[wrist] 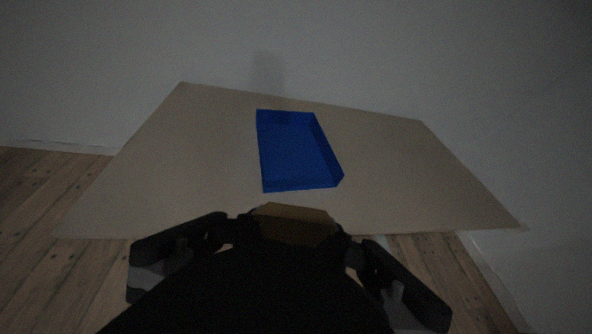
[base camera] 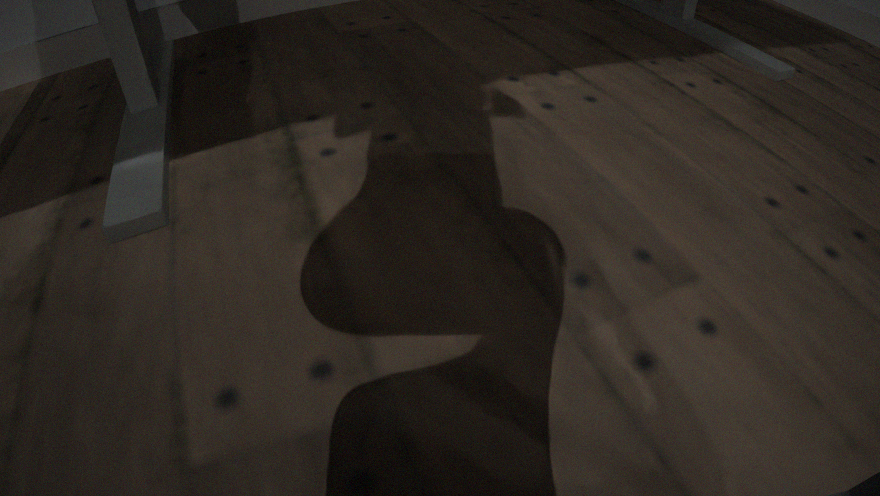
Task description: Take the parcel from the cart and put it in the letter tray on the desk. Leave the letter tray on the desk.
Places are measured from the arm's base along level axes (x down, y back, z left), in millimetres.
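Pixels of known places: gripper, fingertip midpoint: [wrist: 295, 219].
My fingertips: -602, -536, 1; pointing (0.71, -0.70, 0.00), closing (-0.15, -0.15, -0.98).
Behind a point stands the place of what it marks, as x, y, z.
The brown parcel [wrist: 295, 225] {-647, -511, 3} is between the fingers of my gripper [wrist: 295, 219] {-602, -536, 1}, which is shut on it, low in the middle of the wrist view. The blue letter tray [wrist: 296, 155] {-326, -911, 63} lies on the desk [wrist: 200, 165] {-324, -710, 326}, beyond the parcel and near the middle of the desk top. The tray's inside shows no parcel. The parcel appears over the near edge of the desk; its height above the top is hard to tell. The cart does not show in either view.
In the base camera view, one desk leg foot [base camera: 136, 191] stands at the left and another foot [base camera: 748, 52] at the upper right. A wall [wrist: 350, 50] {-601, -1491, 20} stands behind the desk. The arm's shadow falls across the plank floor [base camera: 258, 277] {396, -429, 172}.
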